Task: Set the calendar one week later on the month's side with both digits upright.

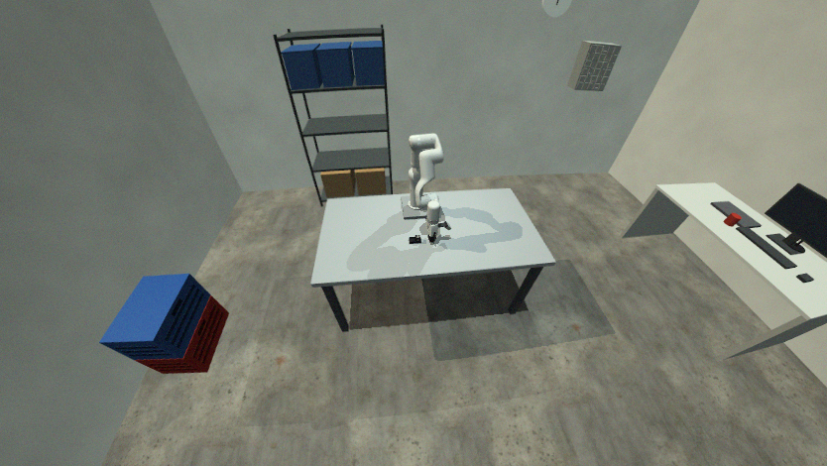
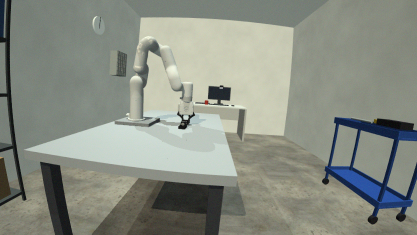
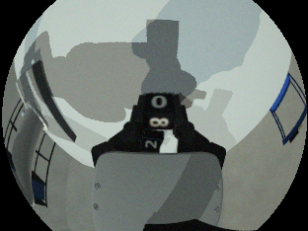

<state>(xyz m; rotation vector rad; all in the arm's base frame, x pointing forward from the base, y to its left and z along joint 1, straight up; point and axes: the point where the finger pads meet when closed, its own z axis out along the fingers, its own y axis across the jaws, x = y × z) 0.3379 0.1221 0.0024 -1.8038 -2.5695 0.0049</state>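
Now: the cube 1 cm below my hand.
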